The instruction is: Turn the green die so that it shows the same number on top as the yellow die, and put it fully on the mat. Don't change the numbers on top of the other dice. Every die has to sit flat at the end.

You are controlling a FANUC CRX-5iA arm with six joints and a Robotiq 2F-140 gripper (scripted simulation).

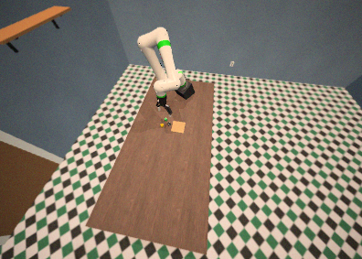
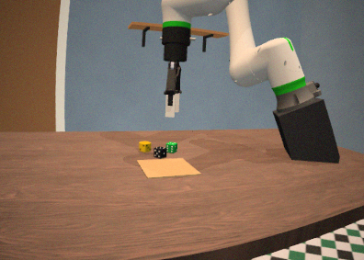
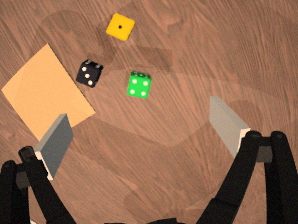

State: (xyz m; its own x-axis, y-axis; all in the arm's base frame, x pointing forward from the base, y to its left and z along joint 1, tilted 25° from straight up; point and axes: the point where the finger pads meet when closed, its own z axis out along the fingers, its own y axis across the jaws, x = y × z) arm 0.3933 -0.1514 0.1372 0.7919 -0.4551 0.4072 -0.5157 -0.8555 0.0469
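Right now my hand is 12 cm above the green die. Round my hand: yellow die: 12 cm below, 8 cm ahead, 3 cm to the right; black die: 12 cm below, 6 cm ahead, 5 cm to the left; mat: 15 cm to the left, 13 cm below, 9 cm ahead.
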